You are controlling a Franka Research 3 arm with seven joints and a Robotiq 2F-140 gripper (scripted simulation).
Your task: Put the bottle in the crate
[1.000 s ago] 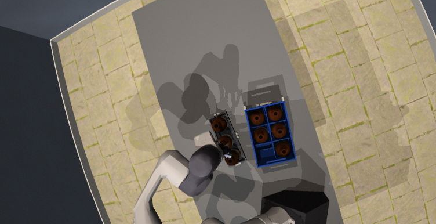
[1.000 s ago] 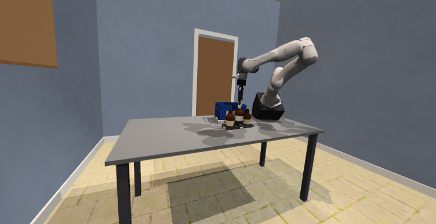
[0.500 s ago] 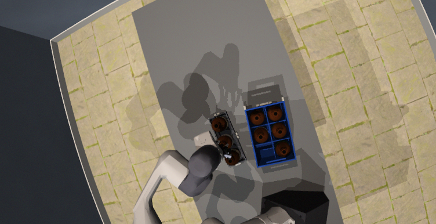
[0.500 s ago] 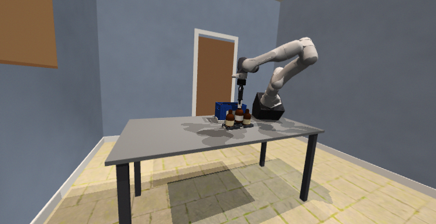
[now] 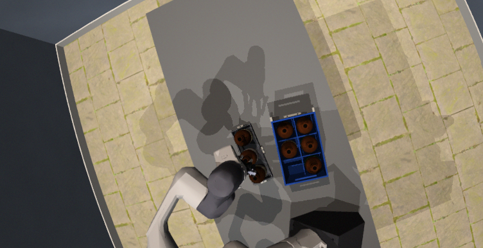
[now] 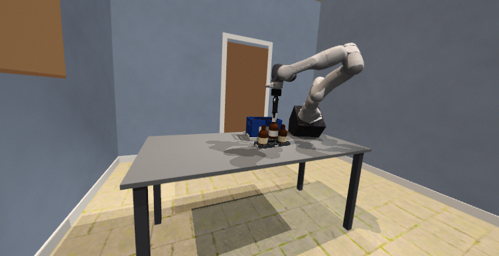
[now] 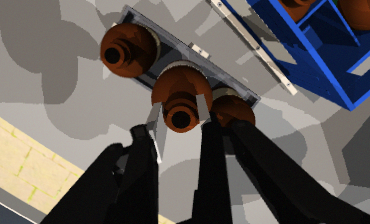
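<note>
My gripper is now 90 mm above the brown bottle. Round my hand: dark tray 210 mm below; blue crate 10 mm ahead, 220 mm to the right, 140 mm below.
</note>
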